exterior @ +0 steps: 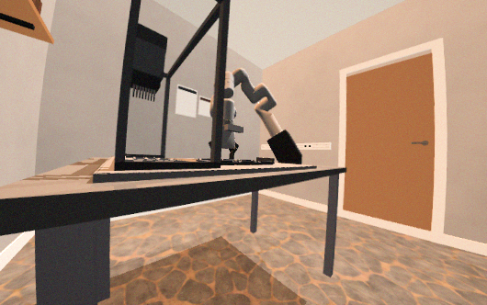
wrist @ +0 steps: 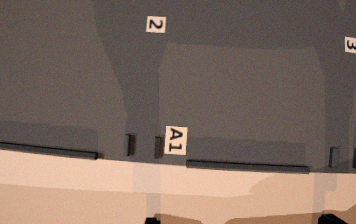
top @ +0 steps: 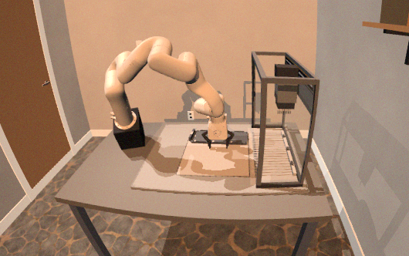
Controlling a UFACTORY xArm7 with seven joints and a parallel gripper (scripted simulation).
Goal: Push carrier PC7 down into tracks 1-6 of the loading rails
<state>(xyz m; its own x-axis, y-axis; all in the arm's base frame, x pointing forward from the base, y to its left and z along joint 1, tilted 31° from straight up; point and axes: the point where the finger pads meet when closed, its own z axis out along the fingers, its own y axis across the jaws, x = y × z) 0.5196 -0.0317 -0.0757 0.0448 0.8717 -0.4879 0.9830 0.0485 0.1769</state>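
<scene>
Now: the tan sheet 30 mm to the right of my hand, 10 mm below it and 10 mm behind it. From my hand the other things lie so: carrier PC7 (110 mm to the left).
</scene>
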